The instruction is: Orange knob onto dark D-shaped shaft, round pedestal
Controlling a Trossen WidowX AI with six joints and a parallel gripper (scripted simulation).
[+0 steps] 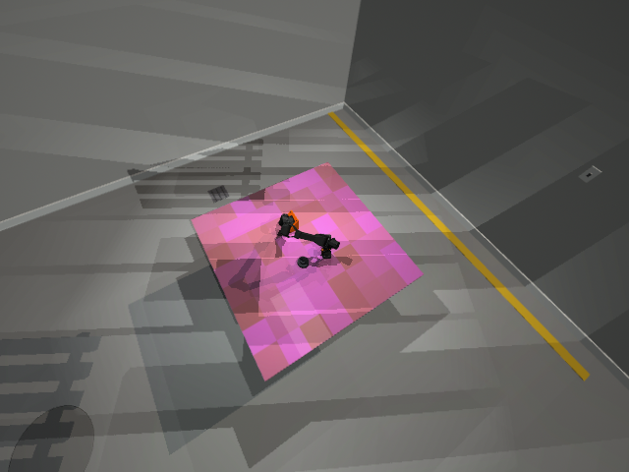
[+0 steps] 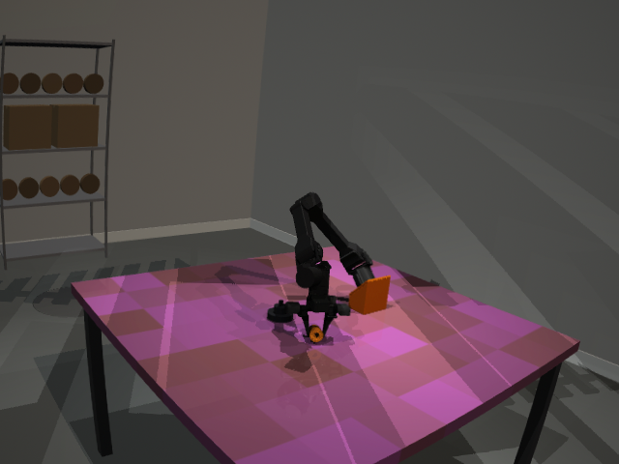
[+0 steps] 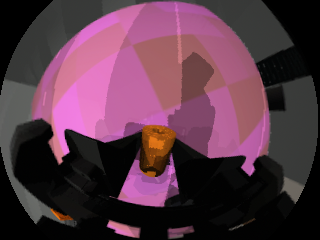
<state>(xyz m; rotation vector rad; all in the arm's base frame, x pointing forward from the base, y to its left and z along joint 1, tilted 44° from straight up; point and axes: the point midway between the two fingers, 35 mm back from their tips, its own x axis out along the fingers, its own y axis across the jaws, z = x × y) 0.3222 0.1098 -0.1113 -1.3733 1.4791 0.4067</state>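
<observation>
My gripper tip is 21 cm to the left of the dark round pedestal and 1 cm below it. The rest, counted from my gripper tip: orange knob: 1 cm to the right, 1 cm behind, 1 cm above.
</observation>
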